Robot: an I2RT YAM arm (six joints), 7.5 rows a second.
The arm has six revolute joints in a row. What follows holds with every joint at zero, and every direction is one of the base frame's.
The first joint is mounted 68 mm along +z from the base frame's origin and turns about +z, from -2.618 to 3.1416 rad.
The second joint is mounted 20 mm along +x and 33.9 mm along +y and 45.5 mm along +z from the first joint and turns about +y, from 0 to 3.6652 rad.
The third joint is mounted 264 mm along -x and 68.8 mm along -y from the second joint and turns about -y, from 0 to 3.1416 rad.
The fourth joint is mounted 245 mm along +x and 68.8 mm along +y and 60 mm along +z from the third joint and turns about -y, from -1.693 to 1.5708 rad.
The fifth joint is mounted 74 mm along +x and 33.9 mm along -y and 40.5 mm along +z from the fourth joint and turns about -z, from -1.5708 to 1.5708 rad.
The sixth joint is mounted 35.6 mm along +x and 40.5 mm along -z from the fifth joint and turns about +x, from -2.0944 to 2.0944 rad.
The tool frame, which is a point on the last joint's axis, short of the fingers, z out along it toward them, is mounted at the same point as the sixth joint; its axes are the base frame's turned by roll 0, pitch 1.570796 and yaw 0 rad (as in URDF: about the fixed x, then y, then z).
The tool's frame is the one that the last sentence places.
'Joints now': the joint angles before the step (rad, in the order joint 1, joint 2, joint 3, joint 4, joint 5, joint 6). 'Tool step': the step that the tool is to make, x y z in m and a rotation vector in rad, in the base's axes. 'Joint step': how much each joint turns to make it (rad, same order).
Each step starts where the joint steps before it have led.
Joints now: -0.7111 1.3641 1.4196 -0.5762 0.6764 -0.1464
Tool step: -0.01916 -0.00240 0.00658 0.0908 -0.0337 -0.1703
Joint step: -0.0456 0.0184 0.0947 -0.2350 0.0524 0.1897
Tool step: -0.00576 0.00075 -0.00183 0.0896 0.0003 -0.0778
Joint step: -0.0118 0.0329 0.0640 -0.1759 0.0041 0.1239
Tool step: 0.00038 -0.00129 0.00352 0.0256 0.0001 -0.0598
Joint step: 0.0000 0.0373 0.0648 -0.0983 0.0251 0.0779
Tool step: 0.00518 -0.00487 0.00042 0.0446 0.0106 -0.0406
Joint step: 0.0008 0.0600 0.0771 -0.1014 0.0046 0.0662
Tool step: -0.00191 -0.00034 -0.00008 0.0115 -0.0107 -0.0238
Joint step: -0.0058 0.0054 0.0105 -0.0280 -0.0033 0.0327
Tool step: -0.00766 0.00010 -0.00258 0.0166 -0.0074 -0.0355
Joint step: -0.0193 -0.0119 -0.0154 -0.0243 -0.0059 0.0312
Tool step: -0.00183 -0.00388 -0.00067 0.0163 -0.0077 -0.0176
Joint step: -0.0155 0.0122 0.0132 -0.0170 -0.0134 0.0142
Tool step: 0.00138 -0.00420 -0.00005 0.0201 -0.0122 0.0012
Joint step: -0.0089 0.0189 0.0218 -0.0114 -0.0247 0.0034
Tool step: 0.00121 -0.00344 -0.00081 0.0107 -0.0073 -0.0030
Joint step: -0.0062 0.0139 0.0123 -0.0041 -0.0126 0.0045
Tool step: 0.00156 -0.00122 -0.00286 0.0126 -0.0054 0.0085
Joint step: -0.0003 0.0039 -0.0065 0.0062 -0.0152 -0.0021
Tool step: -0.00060 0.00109 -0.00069 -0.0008 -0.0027 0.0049
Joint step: 0.0007 -0.0079 -0.0115 0.0084 -0.0033 -0.0038
